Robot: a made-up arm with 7 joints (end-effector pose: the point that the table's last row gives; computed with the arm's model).
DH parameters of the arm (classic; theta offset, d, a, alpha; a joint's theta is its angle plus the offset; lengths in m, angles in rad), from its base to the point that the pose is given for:
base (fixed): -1.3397 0 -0.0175 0
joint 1: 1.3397 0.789 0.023 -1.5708
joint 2: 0 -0.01 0.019 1.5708
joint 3: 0 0.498 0.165 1.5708
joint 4: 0 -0.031 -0.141 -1.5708
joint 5: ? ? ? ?
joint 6: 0 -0.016 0.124 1.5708
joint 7: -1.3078 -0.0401 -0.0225 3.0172
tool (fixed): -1.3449 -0.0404 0 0
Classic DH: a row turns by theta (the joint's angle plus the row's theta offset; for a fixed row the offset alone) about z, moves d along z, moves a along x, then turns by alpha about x.
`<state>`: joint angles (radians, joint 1 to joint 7).
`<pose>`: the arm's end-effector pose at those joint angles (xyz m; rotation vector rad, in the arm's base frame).
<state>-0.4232 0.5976 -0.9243 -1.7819 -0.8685 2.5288 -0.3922</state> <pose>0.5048 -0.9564 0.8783 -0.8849 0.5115 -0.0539</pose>
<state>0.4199 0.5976 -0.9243 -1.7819 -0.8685 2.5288 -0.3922</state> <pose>1.0613 -0.2505 0.8783 -1.0411 0.1072 0.7132</pose>
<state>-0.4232 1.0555 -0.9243 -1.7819 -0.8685 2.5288 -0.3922</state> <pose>0.4619 -0.9371 0.4975 -0.7117 0.8910 0.1805</pose>
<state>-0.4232 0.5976 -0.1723 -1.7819 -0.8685 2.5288 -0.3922</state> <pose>0.9715 -0.5000 0.7163 -0.6201 0.0617 0.5157</pose>
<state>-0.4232 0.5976 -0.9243 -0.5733 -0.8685 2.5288 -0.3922</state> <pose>0.7798 -0.6188 1.6073 -1.9514 -0.1342 0.0384</pose>
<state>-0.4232 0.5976 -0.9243 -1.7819 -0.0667 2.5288 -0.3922</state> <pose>0.4642 -0.9864 0.9283 -0.6819 0.0316 -0.7007</pose>
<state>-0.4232 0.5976 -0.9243 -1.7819 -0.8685 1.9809 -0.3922</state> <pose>0.4508 -0.9920 0.8482 -0.6829 0.9648 -0.3389</pose>
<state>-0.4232 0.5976 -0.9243 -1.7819 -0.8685 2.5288 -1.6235</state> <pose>0.5204 -0.9537 0.8569 -0.3155 0.9288 1.0195</pose>
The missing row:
joint 5: 0 0.643 0.017 1.5708
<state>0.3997 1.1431 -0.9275 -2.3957 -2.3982 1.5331 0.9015</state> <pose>0.4993 -0.4545 0.3537 -2.1550 0.5660 1.4514</pose>
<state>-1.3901 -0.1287 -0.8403 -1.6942 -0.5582 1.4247 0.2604</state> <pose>-0.5843 -0.6968 1.3868 -0.3127 0.6215 -2.4401</pose>
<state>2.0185 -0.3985 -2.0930 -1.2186 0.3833 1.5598 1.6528</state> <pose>0.9427 -0.2295 1.4657 0.5673 0.4145 -1.7226</pose>
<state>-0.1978 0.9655 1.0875 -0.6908 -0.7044 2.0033 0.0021</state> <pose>1.1890 0.2541 1.2888 0.2684 -0.7084 0.3236</pose>
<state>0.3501 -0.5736 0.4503 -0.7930 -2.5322 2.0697 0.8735</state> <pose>-0.2110 0.2602 2.0053 1.3280 2.6303 1.0501</pose>
